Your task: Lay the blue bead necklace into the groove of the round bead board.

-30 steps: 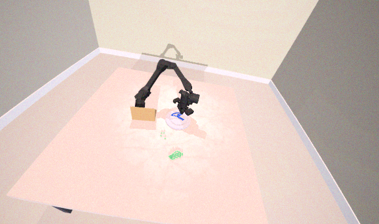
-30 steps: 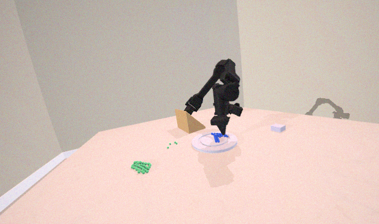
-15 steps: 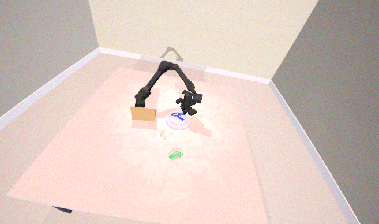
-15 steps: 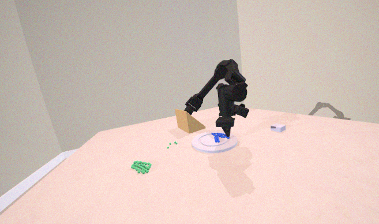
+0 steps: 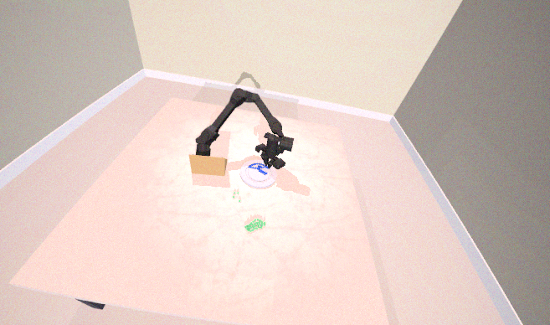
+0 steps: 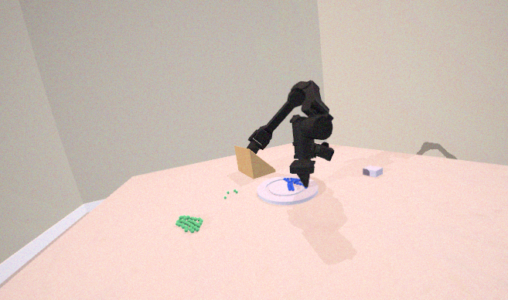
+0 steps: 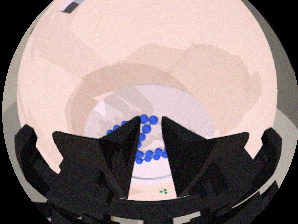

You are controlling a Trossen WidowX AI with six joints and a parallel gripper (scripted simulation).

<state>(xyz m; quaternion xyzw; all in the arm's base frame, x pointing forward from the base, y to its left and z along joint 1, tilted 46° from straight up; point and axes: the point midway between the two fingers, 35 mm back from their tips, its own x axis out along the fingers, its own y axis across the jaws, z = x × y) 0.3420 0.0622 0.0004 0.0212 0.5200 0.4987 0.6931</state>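
Right now the round white bead board is 5 cm behind my gripper tip, 4 cm to the right of it and 1 cm below it. From my gripper tip the other things lie so: small grey block 6 cm ahead, 25 cm to the left.
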